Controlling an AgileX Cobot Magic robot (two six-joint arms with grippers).
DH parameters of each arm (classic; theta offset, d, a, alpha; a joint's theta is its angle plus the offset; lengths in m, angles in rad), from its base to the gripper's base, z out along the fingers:
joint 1: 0 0.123 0 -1.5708
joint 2: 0.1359 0 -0.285 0
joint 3: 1.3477 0 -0.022 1.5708
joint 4: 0 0.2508 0 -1.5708
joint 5: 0 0 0.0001 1.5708
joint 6: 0 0.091 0 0
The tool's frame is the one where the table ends.
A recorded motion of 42 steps. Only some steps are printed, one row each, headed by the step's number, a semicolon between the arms.
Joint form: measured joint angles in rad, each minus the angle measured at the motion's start. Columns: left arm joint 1, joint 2, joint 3, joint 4, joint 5, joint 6; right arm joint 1, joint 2, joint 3, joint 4, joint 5, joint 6.
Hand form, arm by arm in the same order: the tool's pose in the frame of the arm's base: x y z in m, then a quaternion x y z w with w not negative. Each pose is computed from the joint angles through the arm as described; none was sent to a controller.
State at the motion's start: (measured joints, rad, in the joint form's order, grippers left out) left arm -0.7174 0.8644 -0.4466 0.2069 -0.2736 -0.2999; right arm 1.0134 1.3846 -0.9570 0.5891 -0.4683 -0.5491
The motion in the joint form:
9: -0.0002 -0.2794 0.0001 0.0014 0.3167 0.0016; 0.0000 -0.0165 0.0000 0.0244 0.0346 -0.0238
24: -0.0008 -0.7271 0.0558 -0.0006 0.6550 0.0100; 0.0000 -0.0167 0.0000 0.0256 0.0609 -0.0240
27: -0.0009 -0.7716 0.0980 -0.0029 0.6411 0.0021; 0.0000 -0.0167 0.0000 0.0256 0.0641 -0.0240
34: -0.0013 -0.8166 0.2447 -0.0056 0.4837 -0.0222; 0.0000 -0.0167 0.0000 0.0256 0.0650 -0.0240
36: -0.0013 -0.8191 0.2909 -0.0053 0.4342 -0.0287; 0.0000 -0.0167 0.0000 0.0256 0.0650 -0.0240
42: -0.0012 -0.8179 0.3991 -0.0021 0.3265 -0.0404; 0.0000 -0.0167 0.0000 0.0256 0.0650 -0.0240
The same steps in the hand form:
9: 0.0970 -0.0836 0.3116 0.22530 0.70421 -0.26158 0.62041; 0.1847 0.2548 0.3517 -0.25867 0.64391 0.27167 0.66683
24: 0.0387 -0.0246 0.3013 0.19391 0.69212 -0.25055 0.64853; 0.1839 0.2557 0.3497 -0.26598 0.64949 0.27355 0.65772
27: 0.0360 -0.0226 0.2910 0.19012 0.68746 -0.25713 0.65203; 0.1837 0.2559 0.3495 -0.26692 0.65014 0.27375 0.65661
34: 0.0393 -0.0294 0.2595 0.18872 0.66839 -0.28135 0.66218; 0.1837 0.2559 0.3494 -0.26718 0.65032 0.27381 0.65630
36: 0.0412 -0.0321 0.2487 0.19006 0.66618 -0.28663 0.66176; 0.1837 0.2559 0.3494 -0.26718 0.65032 0.27381 0.65630
42: 0.0447 -0.0378 0.2219 0.19571 0.66596 -0.29485 0.65670; 0.1837 0.2559 0.3494 -0.26718 0.65032 0.27381 0.65630

